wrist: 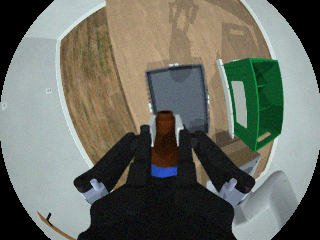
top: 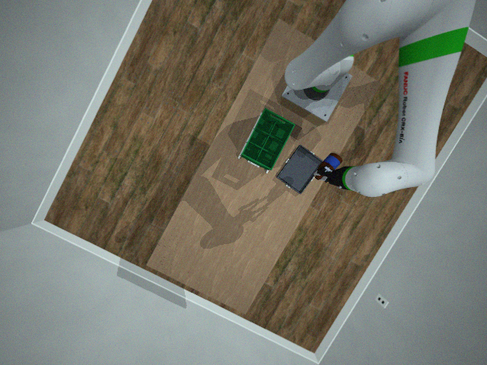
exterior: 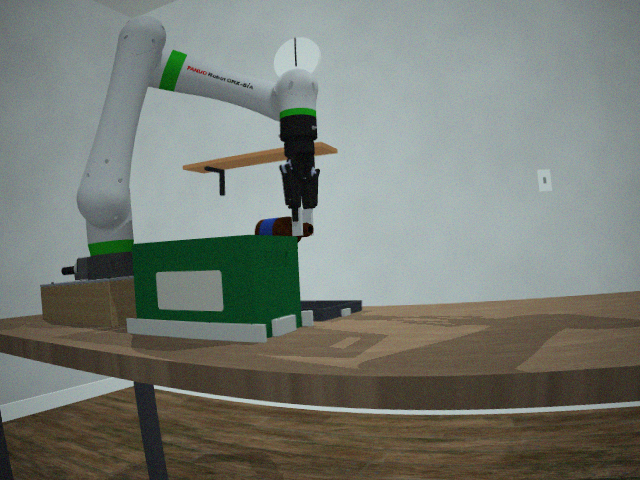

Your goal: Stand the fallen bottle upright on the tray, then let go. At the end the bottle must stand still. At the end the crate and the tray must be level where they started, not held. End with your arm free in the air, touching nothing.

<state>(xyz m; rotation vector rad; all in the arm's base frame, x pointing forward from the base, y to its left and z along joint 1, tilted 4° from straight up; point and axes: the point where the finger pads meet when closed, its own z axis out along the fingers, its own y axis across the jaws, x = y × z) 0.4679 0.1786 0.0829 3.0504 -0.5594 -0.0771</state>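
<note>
Now: hand 5 cm past the bottle, 2 cm to the right of it and 2 cm above it. The rest, counted from my hand: green crate 8 cm behind, 32 cm to the right, 14 cm below; then tray 1 cm behind, 5 cm to the right, 21 cm below.
</note>
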